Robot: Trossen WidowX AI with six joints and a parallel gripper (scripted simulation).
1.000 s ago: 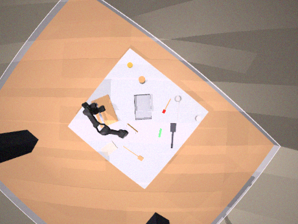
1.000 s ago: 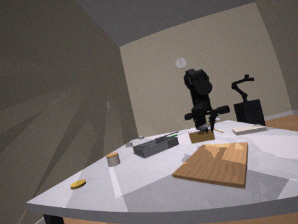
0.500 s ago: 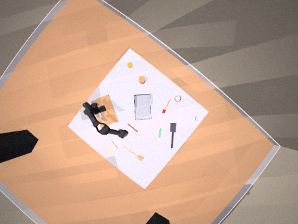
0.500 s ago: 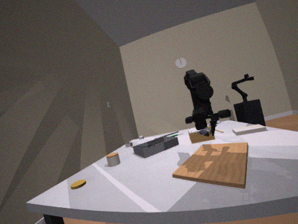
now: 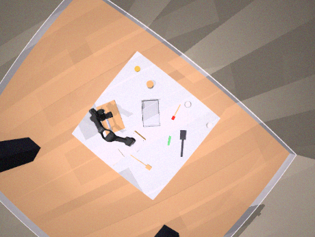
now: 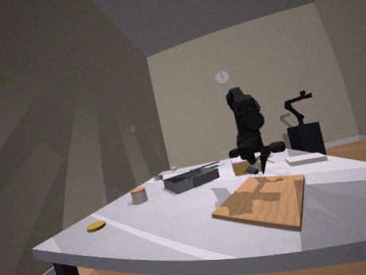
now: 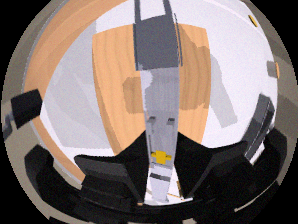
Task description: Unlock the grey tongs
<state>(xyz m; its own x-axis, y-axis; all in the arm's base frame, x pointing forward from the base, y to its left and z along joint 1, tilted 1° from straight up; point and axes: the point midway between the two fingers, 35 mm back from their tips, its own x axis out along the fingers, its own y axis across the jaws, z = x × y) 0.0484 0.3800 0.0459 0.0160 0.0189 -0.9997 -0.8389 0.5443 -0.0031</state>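
The wooden board lies 8 cm below my gripper tip. Also, from my gripper tip: yellow lock piece: 4 cm above; roasting tin: 37 cm to the right, 32 cm ahead, 6 cm below; white slab: 35 cm behind, 32 cm to the right, 7 cm below.
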